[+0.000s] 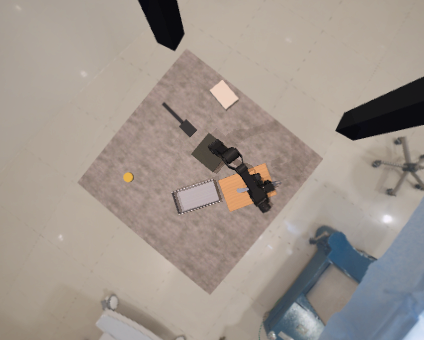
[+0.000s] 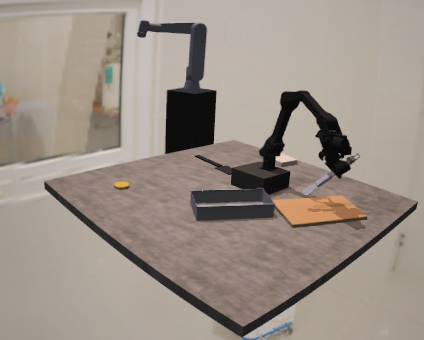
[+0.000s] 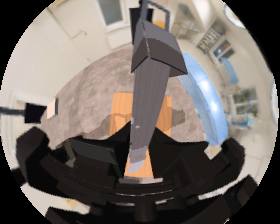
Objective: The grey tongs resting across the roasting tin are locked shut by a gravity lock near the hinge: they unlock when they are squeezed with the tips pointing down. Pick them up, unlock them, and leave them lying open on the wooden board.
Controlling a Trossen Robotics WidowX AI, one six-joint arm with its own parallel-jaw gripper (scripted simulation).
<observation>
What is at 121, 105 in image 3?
A wooden board.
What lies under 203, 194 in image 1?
A grey roasting tin.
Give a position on a wooden board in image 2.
At 299, 212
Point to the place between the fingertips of the gripper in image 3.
139, 122
</observation>
